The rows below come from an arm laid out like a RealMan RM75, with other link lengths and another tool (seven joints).
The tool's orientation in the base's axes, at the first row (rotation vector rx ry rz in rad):
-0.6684, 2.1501, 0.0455
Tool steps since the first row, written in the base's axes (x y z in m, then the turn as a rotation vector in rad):
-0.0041, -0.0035, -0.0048, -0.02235, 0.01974, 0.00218
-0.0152, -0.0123, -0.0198, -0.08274, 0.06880, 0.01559
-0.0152, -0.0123, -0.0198, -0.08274, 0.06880, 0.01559
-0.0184, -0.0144, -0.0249, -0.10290, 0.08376, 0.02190
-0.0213, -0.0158, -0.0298, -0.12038, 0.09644, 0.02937
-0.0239, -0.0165, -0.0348, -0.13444, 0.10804, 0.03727
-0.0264, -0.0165, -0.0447, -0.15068, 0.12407, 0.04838
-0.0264, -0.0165, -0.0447, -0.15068, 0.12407, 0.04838
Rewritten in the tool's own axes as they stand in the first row. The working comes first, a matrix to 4 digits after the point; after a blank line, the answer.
The tool's axes in the first row as the columns of a matrix, in the base's axes (used below as rounded here):
-0.4862, -0.4775, 0.7318
-0.4461, 0.8558, 0.2620
-0.7514, -0.1991, -0.6291

0.0072, -0.0001, -0.0009, 0.00042, 0.02713, -0.01256
0.0278, 0.0007, -0.0019, -0.00218, 0.09528, -0.05233
0.0278, 0.0007, -0.0019, -0.00218, 0.09528, -0.05233
0.0341, 0.0014, -0.0016, -0.00379, 0.11646, -0.06713
0.0398, 0.0026, -0.0010, -0.00656, 0.13417, -0.08130
0.0451, 0.0042, 0.0001, -0.01084, 0.14924, -0.09352
0.0538, 0.0074, 0.0045, -0.01844, 0.16850, -0.10820
0.0538, 0.0074, 0.0045, -0.01844, 0.16850, -0.10820

